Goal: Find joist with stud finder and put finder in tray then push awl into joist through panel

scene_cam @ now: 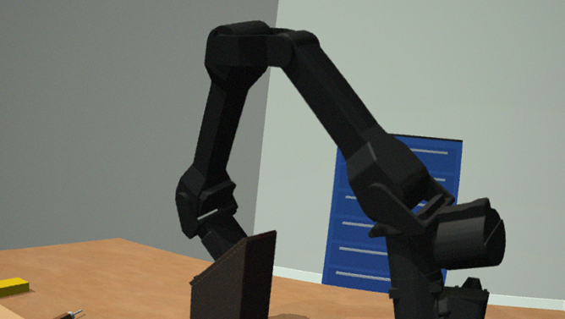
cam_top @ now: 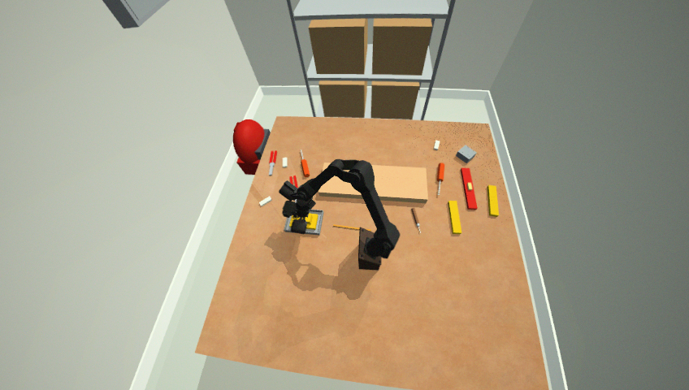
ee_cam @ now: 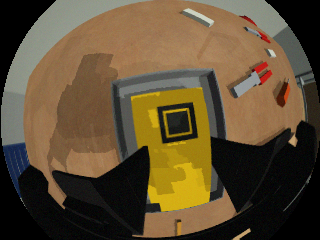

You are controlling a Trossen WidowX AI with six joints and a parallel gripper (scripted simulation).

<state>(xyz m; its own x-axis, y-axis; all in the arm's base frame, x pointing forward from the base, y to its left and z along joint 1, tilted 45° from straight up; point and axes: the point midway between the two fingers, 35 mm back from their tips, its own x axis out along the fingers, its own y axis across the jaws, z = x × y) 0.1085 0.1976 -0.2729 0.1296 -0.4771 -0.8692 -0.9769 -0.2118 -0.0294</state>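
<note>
Now: gripper tip 10 mm to the right of the yellow stud finder and 20 mm below it. Also, from my gripper tip: red level 350 mm ahead, 750 mm to the right, 20 mm below; awl 110 mm ahead, 520 mm to the right, 20 mm below; grey tray 10 mm to the right, 20 mm below.
</note>
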